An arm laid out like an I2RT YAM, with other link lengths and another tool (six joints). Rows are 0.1 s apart.
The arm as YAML. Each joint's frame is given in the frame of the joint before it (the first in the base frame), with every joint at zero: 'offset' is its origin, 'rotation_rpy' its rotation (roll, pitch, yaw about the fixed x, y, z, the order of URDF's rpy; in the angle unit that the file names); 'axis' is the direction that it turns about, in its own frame. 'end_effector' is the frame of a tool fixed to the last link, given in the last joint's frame.
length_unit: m
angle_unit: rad
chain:
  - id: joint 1
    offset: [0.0, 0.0, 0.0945]
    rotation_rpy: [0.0, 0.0, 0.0]
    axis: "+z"
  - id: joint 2
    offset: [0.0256, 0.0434, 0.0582]
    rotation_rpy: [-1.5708, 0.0, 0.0]
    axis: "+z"
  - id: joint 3
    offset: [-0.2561, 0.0, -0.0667]
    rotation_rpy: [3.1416, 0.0, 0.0]
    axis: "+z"
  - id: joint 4
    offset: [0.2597, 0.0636, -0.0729]
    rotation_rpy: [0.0, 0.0, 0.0]
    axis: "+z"
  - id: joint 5
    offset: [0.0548, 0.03, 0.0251]
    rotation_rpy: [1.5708, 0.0, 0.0]
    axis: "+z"
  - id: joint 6
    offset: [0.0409, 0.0, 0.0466]
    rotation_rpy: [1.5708, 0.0, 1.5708]
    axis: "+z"
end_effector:
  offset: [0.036, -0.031, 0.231]
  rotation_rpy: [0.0, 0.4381, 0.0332]
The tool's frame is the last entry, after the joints.
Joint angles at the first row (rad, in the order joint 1, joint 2, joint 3, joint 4, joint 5, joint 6):
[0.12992, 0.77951, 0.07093, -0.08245, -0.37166, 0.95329]
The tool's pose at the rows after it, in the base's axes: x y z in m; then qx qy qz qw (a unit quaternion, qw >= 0):
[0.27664 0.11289 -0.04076 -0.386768 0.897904 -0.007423 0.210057]
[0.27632 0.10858 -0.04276 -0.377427 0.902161 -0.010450 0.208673]
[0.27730 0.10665 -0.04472 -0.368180 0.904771 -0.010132 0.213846]
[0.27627 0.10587 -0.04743 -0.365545 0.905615 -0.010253 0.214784]
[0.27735 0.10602 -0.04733 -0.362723 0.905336 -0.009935 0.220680]
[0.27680 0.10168 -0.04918 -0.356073 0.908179 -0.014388 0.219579]
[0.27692 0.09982 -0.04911 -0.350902 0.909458 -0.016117 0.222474]
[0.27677 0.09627 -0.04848 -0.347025 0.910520 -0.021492 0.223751]
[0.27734 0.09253 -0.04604 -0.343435 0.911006 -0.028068 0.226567]
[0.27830 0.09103 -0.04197 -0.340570 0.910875 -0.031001 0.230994]
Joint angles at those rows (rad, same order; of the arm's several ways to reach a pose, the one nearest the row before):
[0.12921, 0.76796, 0.06477, -0.09037, -0.35681, 0.95794]
[0.13026, 0.75794, 0.05586, -0.08838, -0.33945, 0.97322]
[0.12916, 0.75114, 0.03592, -0.05996, -0.33230, 0.99160]
[0.12997, 0.74856, 0.02196, -0.04507, -0.32883, 0.99727]
[0.12950, 0.73952, 0.00911, -0.02780, -0.32904, 1.00389]
[0.12898, 0.72606, 0.00006, -0.03069, -0.31371, 1.01070]
[0.13036, 0.70424, -0.00978, -0.03369, -0.30499, 1.01989]
[0.13001, 0.67155, -0.01605, -0.05506, -0.29249, 1.02084]
[0.12949, 0.62787, -0.01948, -0.08711, -0.27927, 1.01990]
[0.13001, 0.58414, -0.01858, -0.12089, -0.27269, 1.02275]

